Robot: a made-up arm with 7 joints. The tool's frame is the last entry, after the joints.
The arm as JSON. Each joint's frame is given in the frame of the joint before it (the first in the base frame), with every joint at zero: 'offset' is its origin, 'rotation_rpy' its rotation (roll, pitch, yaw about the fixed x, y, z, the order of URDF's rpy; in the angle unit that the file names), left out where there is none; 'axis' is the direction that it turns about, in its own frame. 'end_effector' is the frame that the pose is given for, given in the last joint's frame.
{
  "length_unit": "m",
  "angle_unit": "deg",
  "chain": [
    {
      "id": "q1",
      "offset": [
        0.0,
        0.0,
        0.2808
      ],
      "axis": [
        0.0,
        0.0,
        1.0
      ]
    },
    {
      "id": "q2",
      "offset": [
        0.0,
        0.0,
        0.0
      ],
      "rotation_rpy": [
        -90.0,
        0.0,
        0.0
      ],
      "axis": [
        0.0,
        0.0,
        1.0
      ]
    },
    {
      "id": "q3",
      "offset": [
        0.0,
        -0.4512,
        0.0
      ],
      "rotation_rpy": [
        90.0,
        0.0,
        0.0
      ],
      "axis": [
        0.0,
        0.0,
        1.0
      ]
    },
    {
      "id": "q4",
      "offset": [
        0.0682,
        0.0,
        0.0
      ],
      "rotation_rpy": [
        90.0,
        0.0,
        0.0
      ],
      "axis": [
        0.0,
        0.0,
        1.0
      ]
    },
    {
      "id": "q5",
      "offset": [
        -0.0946,
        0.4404,
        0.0
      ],
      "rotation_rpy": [
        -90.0,
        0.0,
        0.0
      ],
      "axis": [
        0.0,
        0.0,
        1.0
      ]
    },
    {
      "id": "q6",
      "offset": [
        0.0,
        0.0,
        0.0
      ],
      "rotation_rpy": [
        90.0,
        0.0,
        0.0
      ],
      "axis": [
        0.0,
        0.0,
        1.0
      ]
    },
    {
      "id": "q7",
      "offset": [
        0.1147,
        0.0,
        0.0
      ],
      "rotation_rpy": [
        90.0,
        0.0,
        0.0
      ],
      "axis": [
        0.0,
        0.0,
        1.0
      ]
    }
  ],
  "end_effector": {
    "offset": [
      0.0,
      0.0,
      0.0
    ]
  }
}
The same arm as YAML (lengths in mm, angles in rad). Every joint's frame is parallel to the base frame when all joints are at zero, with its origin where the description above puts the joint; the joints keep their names.
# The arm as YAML. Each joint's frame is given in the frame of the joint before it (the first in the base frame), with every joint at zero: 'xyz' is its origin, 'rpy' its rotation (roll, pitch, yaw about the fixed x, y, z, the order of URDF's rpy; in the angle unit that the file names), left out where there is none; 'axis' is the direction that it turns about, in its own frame. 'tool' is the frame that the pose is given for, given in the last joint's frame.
units:
  length: mm
  angle: rad
joints:
  - name: q1
    type: revolute
    origin:
      xyz: [0.0, 0.0, 280.8]
    axis: "+z"
  - name: q2
    type: revolute
    origin:
      xyz: [0.0, 0.0, 0.0]
    axis: "+y"
  - name: q3
    type: revolute
    origin:
      xyz: [0.0, 0.0, 451.2]
    axis: "+z"
  - name: q4
    type: revolute
    origin:
      xyz: [68.2, 0.0, 0.0]
    axis: "-y"
  - name: q5
    type: revolute
    origin:
      xyz: [-94.6, 0.0, 440.4]
    axis: "+z"
  - name: q6
    type: revolute
    origin:
      xyz: [0.0, 0.0, 0.0]
    axis: "-y"
  - name: q7
    type: revolute
    origin:
      xyz: [114.7, 0.0, 0.0]
    axis: "-z"
tool:
  origin:
    xyz: [0.0, 0.0, 0.0]
    rpy: [3.1416, 0.0, 0.0]

